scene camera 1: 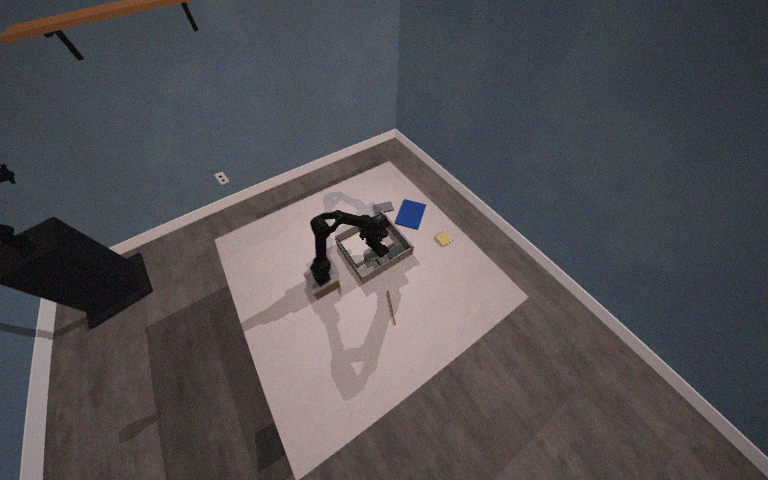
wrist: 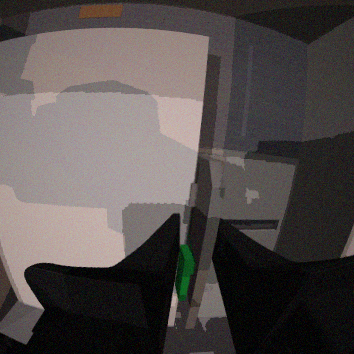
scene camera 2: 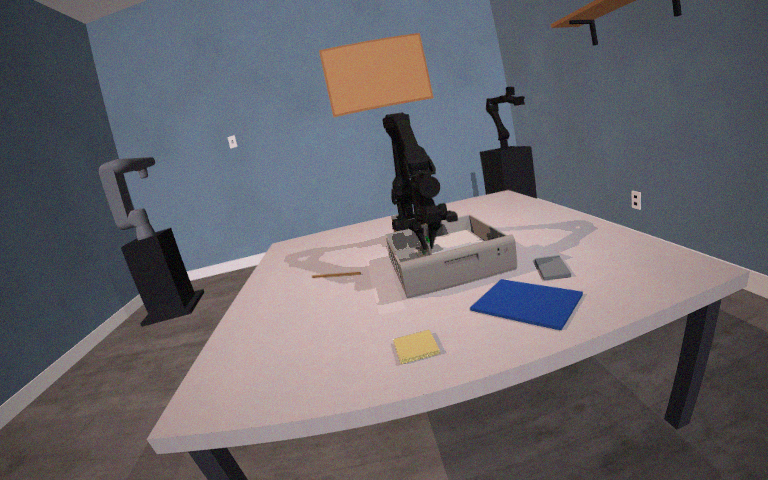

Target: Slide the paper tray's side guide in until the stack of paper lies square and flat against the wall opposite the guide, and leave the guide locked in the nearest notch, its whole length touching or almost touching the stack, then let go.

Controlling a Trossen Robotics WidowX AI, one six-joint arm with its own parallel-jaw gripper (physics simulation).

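Frame: origin at the arm's base, x ahead, y left, z up, level; millimetres.
Where they show: gripper, fingertip midpoint: (scene camera 1: 376,250) (wrist: 192,219); arm's base, link origin: (scene camera 1: 322,278) (scene camera 2: 406,217).
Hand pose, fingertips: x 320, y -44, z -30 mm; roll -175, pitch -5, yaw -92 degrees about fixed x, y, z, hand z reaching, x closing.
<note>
Things, the pixels of their top centre, and the offset from my fingertips.
- grey paper tray, top centre: (wrist: 89,239) (scene camera 2: 441,232) (scene camera 1: 373,240) dx +16, dy +43, dz +43 mm
- white paper stack, top centre: (wrist: 68,211) (scene camera 2: 455,245) (scene camera 1: 366,241) dx +4, dy +87, dz -12 mm
- side guide, top centre: (wrist: 184,281) (scene camera 2: 426,237) (scene camera 1: 372,249) dx -20, dy +9, dz +29 mm
- green tab, top centre: (wrist: 183,281) (scene camera 2: 427,237) dx -20, dy +9, dz +29 mm
- blue book, top centre: (scene camera 2: 527,299) (scene camera 1: 410,213) dx +362, dy +85, dz -45 mm
- grey box, top centre: (scene camera 2: 552,265) (scene camera 1: 383,207) dx +266, dy +240, dz -43 mm
- yellow note pad, top centre: (scene camera 2: 415,343) (scene camera 1: 443,238) dx +371, dy -182, dz -42 mm
- brown pencil, top centre: (scene camera 2: 335,274) (scene camera 1: 391,306) dx -141, dy -277, dz -46 mm
The grey paper tray (scene camera 1: 390,265) (scene camera 2: 458,272) stands on the table. The white paper stack (scene camera 2: 459,240) (wrist: 100,150) lies inside it, left of the side guide (wrist: 201,235) in the wrist view. The stack's near edge runs close along the guide, slightly slanted in that view; shadows and my fingers hide part of this edge. The stack's contact with the opposite wall is hard to tell. My gripper (scene camera 1: 382,250) (scene camera 2: 428,250) (wrist: 192,219) reaches down into the tray and is shut on the guide, a finger on each side. A green tab (scene camera 2: 428,240) (wrist: 184,272) shows between the left finger and the guide.
A blue book (scene camera 1: 410,213) (scene camera 2: 526,303) and a grey box (scene camera 1: 384,207) (scene camera 2: 552,267) lie near the tray. A yellow note pad (scene camera 1: 443,238) (scene camera 2: 417,345) lies farther out. A brown pencil (scene camera 1: 391,307) (scene camera 2: 336,275) lies on the tray's other side.
</note>
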